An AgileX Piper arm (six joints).
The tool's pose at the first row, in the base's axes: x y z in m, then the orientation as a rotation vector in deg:
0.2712, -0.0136, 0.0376, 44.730, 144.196, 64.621
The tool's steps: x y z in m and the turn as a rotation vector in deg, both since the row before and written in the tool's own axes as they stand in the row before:
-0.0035, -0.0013, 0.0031, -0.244, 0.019, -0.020
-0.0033, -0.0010, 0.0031, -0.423, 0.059, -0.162
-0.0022, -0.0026, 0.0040, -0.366, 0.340, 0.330
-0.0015, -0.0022, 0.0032, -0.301, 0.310, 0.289
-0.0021, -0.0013, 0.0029, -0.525, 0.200, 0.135
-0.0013, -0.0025, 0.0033, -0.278, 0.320, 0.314
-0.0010, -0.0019, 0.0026, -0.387, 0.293, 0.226
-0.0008, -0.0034, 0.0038, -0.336, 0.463, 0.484
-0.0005, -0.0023, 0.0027, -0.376, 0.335, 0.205
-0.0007, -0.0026, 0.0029, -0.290, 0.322, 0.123
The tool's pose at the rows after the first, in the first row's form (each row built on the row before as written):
0.2750, -0.0145, 0.0347, 44.633, 144.029, 64.913
0.2787, -0.0151, 0.0320, 44.284, 143.774, 65.394
0.2814, -0.0153, 0.0275, 44.502, 143.736, 66.157
0.2833, -0.0154, 0.0238, 44.693, 143.725, 66.811
0.2859, -0.0155, 0.0210, 44.663, 143.464, 67.602
0.2876, -0.0155, 0.0170, 44.887, 143.471, 68.246
0.2889, -0.0154, 0.0139, 44.976, 143.377, 68.970
0.2900, -0.0152, 0.0089, 45.354, 143.430, 69.837
0.2908, -0.0149, 0.0054, 45.400, 143.372, 70.572
0.2917, -0.0147, 0.0016, 45.361, 143.379, 71.172

